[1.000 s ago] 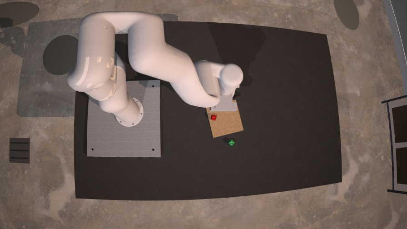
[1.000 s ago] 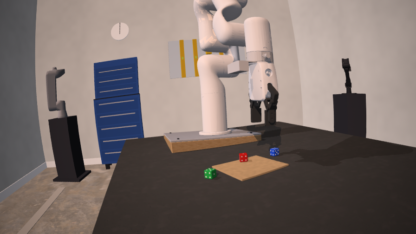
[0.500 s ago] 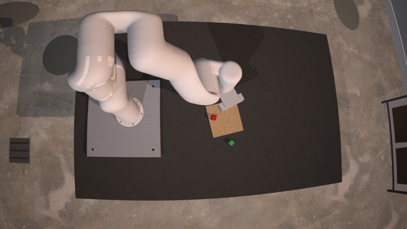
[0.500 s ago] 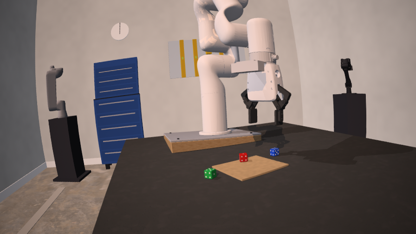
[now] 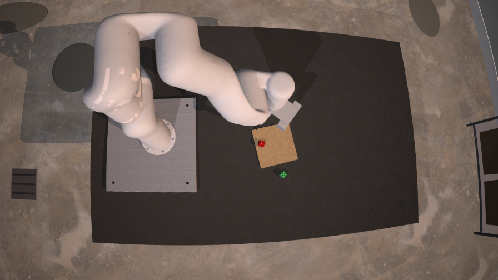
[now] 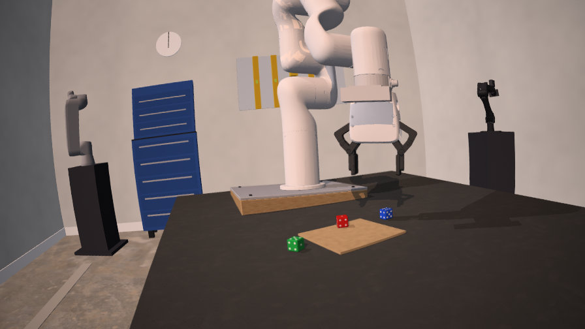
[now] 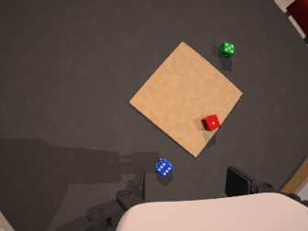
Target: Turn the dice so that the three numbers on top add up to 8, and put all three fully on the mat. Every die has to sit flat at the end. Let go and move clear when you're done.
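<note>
The blue die lies 20 mm to the left of my hand and 90 mm below it. Round my hand: tan mat (80 mm ahead, 70 mm to the right, 100 mm below); green die (120 mm ahead, 170 mm to the right, 90 mm below); red die (20 mm ahead, 80 mm to the right, 90 mm below).
</note>
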